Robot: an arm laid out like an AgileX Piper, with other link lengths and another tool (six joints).
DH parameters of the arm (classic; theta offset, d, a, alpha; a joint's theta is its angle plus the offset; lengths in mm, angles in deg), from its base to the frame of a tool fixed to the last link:
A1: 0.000 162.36 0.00 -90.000
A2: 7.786 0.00 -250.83 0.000
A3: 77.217 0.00 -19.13 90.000
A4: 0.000 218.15 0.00 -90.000
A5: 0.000 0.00 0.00 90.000
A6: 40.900 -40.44 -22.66 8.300
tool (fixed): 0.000 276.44 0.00 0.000
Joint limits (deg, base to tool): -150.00..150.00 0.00..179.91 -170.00..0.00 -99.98..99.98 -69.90..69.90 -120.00..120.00
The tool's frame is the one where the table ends.
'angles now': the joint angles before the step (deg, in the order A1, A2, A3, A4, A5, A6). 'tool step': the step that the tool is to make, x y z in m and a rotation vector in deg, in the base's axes. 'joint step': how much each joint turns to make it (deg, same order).
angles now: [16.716, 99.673, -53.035, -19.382, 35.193, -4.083]
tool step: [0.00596, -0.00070, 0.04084, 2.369, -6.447, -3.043]
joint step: [-0.004, -7.226, -0.619, -0.149, 1.647, 2.887]
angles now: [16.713, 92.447, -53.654, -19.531, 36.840, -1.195]
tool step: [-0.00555, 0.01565, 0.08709, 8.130, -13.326, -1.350]
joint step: [1.779, -16.583, -0.809, 4.019, 2.490, 0.837]
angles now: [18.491, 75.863, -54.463, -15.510, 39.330, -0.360]
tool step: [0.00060, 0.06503, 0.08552, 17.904, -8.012, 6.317]
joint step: [0.459, -6.376, -11.626, 22.576, 3.993, -12.046]
